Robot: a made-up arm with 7 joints.
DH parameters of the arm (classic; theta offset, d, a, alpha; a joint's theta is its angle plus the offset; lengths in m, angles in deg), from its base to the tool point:
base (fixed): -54.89 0 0.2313 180
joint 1: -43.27 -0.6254 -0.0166 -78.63
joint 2: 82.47 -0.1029 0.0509 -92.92
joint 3: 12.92 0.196 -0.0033 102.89
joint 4: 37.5 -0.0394 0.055 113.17
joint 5: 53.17 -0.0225 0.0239 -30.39
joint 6: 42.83 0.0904 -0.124 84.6
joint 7: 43.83 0 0.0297 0
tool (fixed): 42.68 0.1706 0 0
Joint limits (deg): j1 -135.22..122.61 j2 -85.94..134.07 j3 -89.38..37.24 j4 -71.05..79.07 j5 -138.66..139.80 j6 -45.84..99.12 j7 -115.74..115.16
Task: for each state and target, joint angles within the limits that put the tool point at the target. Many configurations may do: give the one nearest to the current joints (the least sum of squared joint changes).
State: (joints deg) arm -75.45 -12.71 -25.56 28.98 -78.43 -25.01 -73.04
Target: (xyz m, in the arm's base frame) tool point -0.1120 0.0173 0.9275
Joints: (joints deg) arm -31.96 -21.26 -10.49 27.54 -74.07 -7.77 -73.77
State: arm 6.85 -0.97 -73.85 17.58 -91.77 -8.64 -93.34
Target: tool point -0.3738 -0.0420 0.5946
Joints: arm -16.18 39.26 -62.05 50.43 -74.51 44.51 -97.33
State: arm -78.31 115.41 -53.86 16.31 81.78 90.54 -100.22
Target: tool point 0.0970 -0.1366 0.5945
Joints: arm -66.46 108.20 -52.97 0.45 51.64 99.12 -103.20
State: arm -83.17 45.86 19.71 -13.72 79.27 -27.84 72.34
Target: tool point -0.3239 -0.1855 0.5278
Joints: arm -75.95 68.17 37.24 4.60 68.50 -45.84 74.94
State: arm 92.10 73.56 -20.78 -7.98 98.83 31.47 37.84
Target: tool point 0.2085 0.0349 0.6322
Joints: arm 80.89 88.34 -31.74 6.90 88.13 23.52 38.45
